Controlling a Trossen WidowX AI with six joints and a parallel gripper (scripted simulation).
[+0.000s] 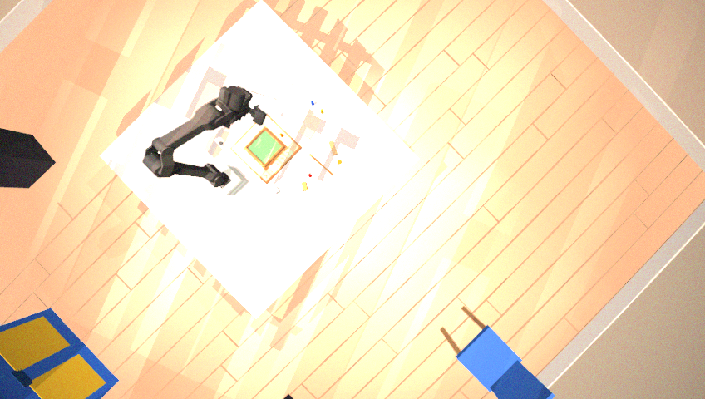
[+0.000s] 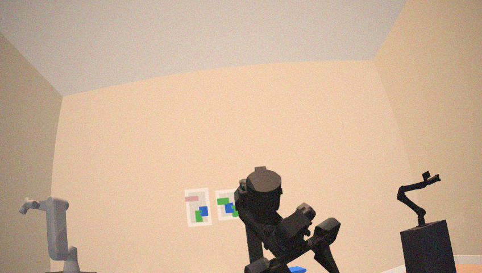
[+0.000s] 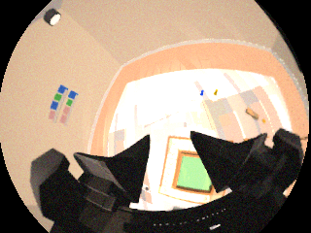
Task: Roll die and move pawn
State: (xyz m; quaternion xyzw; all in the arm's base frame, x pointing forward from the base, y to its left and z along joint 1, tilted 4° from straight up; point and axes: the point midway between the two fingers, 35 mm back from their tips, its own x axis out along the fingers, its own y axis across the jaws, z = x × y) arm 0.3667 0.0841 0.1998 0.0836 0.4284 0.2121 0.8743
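The green dice tray lies 230 mm below my gripper tip, 130 mm behind it and 90 mm to the right of it. From my gripper tip the other things lie so: blue pawn: 240 mm ahead, 220 mm below, 80 mm to the right; then red pawn: 370 mm to the right, 220 mm below, 50 mm behind.
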